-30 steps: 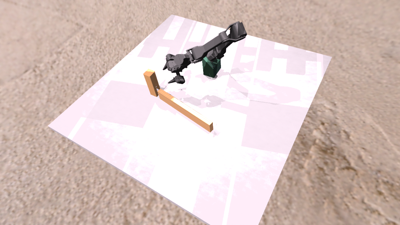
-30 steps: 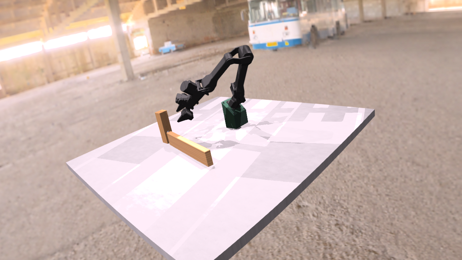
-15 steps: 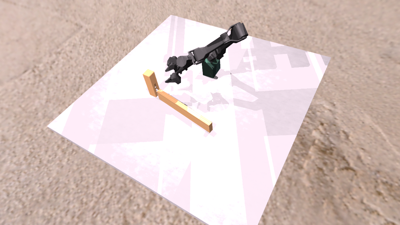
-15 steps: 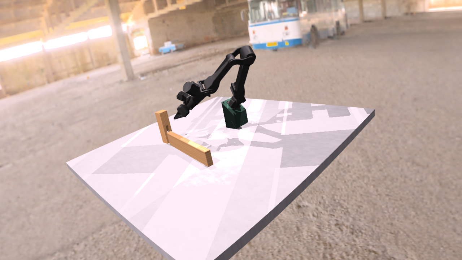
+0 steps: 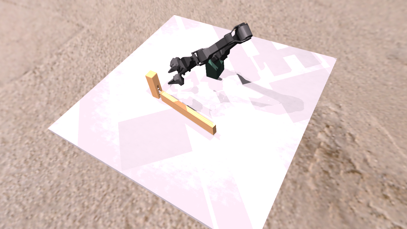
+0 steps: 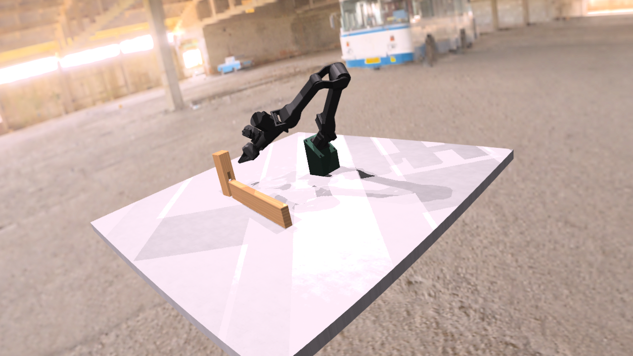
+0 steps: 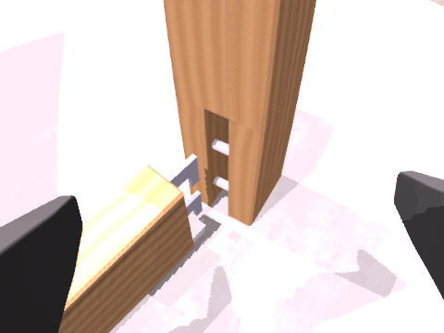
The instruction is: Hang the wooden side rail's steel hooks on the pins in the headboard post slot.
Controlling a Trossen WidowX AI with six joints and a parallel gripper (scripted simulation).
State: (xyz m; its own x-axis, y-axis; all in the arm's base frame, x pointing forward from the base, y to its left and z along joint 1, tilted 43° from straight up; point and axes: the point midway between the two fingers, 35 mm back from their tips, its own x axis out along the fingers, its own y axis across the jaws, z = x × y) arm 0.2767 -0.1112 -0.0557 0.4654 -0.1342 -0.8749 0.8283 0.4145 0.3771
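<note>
Now: the wooden headboard post 40 mm ahead of my gripper tip, 80 mm to the right of it and 60 mm below it.
</note>
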